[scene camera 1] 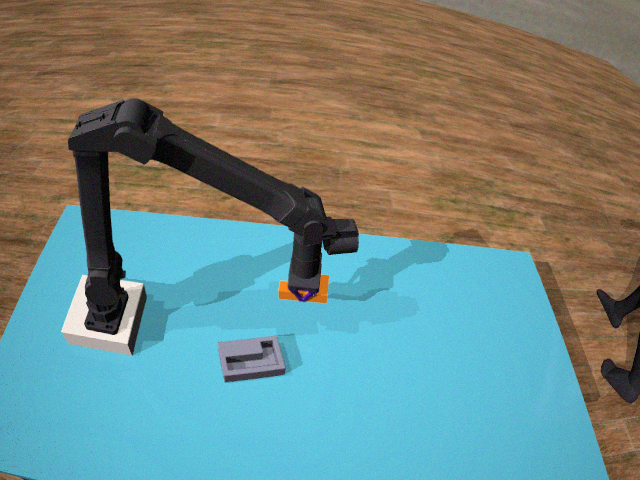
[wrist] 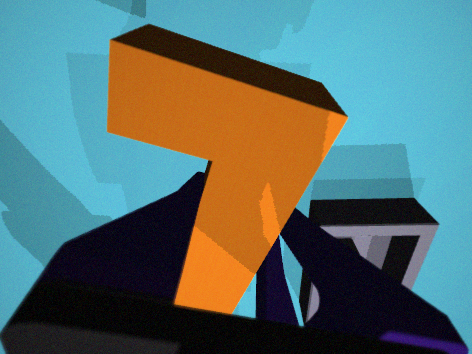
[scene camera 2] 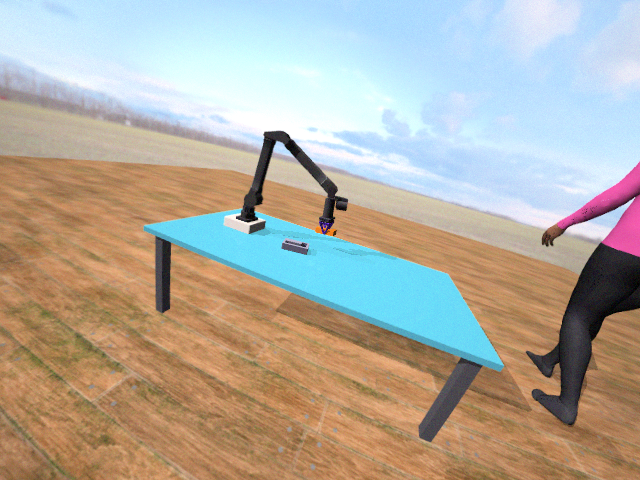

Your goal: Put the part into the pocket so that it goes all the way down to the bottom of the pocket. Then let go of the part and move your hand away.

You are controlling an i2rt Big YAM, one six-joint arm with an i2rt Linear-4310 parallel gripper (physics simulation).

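Observation:
The orange L-shaped part is held above the blue table. My gripper is shut on one arm of it, with a dark purple finger on each side in the wrist view. The gripper hides the middle of the part in scene camera 1. The grey block with the L-shaped pocket lies on the table, apart from the part and nearer the camera in scene camera 1. The pocket's long arm runs along the block's near side, its short arm at the right. The pocket is empty.
The robot's white base block stands at the left on the blue table. A person stands on the floor beyond the table's right end. Arm shadows fall across the table around the part.

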